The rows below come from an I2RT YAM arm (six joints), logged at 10 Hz.
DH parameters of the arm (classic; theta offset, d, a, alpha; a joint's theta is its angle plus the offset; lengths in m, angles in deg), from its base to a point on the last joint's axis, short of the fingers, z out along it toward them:
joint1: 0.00 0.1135 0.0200 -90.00
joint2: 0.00 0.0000 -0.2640 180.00
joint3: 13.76 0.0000 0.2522 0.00
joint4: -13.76 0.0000 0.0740 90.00
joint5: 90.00 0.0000 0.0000 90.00
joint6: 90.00 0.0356 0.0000 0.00
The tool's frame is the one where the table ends.
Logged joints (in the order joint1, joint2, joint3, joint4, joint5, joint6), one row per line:
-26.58, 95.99, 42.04, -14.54, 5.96, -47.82
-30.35, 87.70, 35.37, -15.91, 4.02, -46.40
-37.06, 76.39, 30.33, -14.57, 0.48, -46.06
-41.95, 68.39, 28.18, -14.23, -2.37, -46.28
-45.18, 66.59, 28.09, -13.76, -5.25, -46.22
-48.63, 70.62, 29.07, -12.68, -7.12, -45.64
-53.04, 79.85, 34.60, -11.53, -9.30, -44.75
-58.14, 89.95, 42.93, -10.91, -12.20, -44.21
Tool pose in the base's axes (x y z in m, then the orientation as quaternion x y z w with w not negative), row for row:
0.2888, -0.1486, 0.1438, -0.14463, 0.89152, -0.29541, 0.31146
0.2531, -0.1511, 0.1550, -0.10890, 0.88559, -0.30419, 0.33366
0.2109, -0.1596, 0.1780, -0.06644, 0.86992, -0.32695, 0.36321
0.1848, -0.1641, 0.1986, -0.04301, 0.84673, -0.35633, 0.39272
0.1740, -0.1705, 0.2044, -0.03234, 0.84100, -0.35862, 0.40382
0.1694, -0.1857, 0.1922, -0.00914, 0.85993, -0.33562, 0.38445
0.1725, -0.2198, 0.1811, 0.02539, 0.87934, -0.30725, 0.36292
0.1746, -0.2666, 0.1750, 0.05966, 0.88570, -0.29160, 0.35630
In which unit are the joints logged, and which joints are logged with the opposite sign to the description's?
The joints are logged in degrees. Opposite sign: joint4.
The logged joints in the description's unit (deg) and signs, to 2 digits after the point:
-26.58, 95.99, 42.04, 14.54, 5.96, -47.82
-30.35, 87.70, 35.37, 15.91, 4.02, -46.40
-37.06, 76.39, 30.33, 14.57, 0.48, -46.06
-41.95, 68.39, 28.18, 14.23, -2.37, -46.28
-45.18, 66.59, 28.09, 13.76, -5.25, -46.22
-48.63, 70.62, 29.07, 12.68, -7.12, -45.64
-53.04, 79.85, 34.60, 11.53, -9.30, -44.75
-58.14, 89.95, 42.93, 10.91, -12.20, -44.21

